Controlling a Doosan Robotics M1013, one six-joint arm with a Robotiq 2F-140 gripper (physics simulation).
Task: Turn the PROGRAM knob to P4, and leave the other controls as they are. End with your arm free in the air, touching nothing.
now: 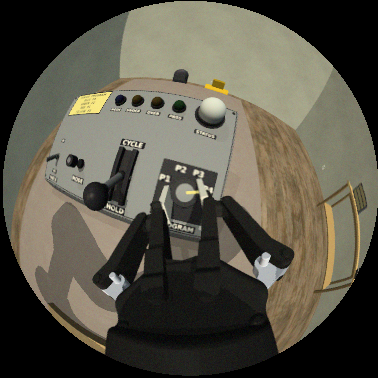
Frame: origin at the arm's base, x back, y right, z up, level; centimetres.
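Where they show: gripper, fingertip midpoint: [183,189].
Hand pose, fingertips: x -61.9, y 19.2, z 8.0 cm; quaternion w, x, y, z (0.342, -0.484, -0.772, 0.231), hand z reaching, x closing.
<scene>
Things, the pixels of their top centre, and the offset from my fingertips. "spot": a spot on its surface instead.
- PROGRAM knob, middle of its top: [185,190] dx +0.8, dy +0.1, dz +1.3 cm
- black label plate, surface spot: [172,167] spot: dx -4.0, dy -2.7, dz -0.5 cm
- P4 mark, surface spot: [209,190] spot: dx -1.7, dy +4.6, dz -1.4 cm
- black ball, middle of its top: [89,189] dx +5.5, dy -12.1, dz +4.9 cm
- MODE knob, middle of its top: [68,156] dx -0.2, dy -23.9, dz +2.3 cm
- white STATUS dome, surface spot: [212,110] spot: dx -11.9, dy +1.6, dz +8.2 cm
- yellow note, surface spot: [90,103] spot: dx -16.3, dy -29.7, dz +4.9 cm
The PROGRAM knob [184,193] is a round dark knob with a grey cap, on a black label plate [172,167] at the lower right of the grey control panel [100,137]. Its yellow pointer line points right, toward the P4 mark [209,190], which the right fingertip partly hides. P1, P2 and P3 are readable around the knob. My gripper [183,189] is shut on the knob, with one light fingertip pad at each side of it.
The CYCLE/HOLD lever with a black ball [95,196] stands left of the knob. The MODE knob [72,160] is further left. Coloured lamps and a white STATUS dome [212,110] line the top. A yellow note [90,103] is at upper left.
</scene>
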